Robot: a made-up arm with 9 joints. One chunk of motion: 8 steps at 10 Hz.
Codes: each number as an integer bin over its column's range. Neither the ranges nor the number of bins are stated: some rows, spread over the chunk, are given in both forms.
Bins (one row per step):
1: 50 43 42 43 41 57 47 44 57
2: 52 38 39 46 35 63 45 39 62
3: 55 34 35 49 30 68 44 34 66
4: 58 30 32 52 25 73 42 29 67
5: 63 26 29 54 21 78 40 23 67
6: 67 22 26 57 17 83 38 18 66
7: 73 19 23 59 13 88 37 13 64
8: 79 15 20 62 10 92 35 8 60
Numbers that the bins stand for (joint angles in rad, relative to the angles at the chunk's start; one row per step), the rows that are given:
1: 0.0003 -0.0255 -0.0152 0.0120 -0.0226 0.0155 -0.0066 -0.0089 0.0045
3: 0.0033 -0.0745 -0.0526 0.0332 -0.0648 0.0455 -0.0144 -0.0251 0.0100
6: 0.0106 -0.1400 -0.1008 0.0615 -0.1147 0.0864 -0.0302 -0.0509 0.0100
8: 0.0179 -0.1782 -0.1329 0.0792 -0.1416 0.1109 -0.0381 -0.0671 0.0064
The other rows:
2: 0.0015 -0.0527 -0.0312 0.0226 -0.0457 0.0318 -0.0118 -0.0170 0.0076
4: 0.0052 -0.0964 -0.0687 0.0438 -0.0840 0.0591 -0.0197 -0.0331 0.0106
5: 0.0082 -0.1182 -0.0847 0.0509 -0.0994 0.0727 -0.0249 -0.0428 0.0106
7: 0.0142 -0.1564 -0.1169 0.0686 -0.1301 0.1000 -0.0328 -0.0590 0.0088

